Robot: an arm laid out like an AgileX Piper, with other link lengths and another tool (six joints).
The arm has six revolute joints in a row. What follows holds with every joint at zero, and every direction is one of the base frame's.
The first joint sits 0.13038 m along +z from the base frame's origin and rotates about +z.
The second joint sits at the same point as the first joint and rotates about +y.
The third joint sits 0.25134 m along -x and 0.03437 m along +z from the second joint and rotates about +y.
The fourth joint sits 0.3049 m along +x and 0.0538 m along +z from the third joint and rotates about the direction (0.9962, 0, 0.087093).
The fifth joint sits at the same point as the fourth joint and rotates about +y.
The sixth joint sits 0.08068 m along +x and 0.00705 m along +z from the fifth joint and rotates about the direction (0.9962, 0, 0.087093).
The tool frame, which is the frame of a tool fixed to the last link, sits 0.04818 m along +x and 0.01 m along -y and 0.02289 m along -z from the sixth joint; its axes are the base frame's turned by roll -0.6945, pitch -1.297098 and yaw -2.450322 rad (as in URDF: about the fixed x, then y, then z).
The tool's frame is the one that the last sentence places.
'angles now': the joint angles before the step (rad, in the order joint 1, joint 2, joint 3, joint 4, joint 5, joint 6). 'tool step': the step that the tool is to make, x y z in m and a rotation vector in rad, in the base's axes. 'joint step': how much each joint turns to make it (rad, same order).
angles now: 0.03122, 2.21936, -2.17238, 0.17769, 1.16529, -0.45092
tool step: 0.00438, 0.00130, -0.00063, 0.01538, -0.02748, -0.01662
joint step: 0.00000, 0.00439, -0.00130, 0.00880, -0.03364, 0.01235
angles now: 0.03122, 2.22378, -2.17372, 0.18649, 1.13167, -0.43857
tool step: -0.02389, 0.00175, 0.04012, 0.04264, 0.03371, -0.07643
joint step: 0.00001, -0.08355, -0.00427, -0.00364, 0.10353, 0.10846
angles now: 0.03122, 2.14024, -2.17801, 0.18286, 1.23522, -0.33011
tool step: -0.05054, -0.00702, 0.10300, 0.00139, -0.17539, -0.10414
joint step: 0.00001, -0.24899, 0.04448, -0.06284, 0.01351, 0.10952
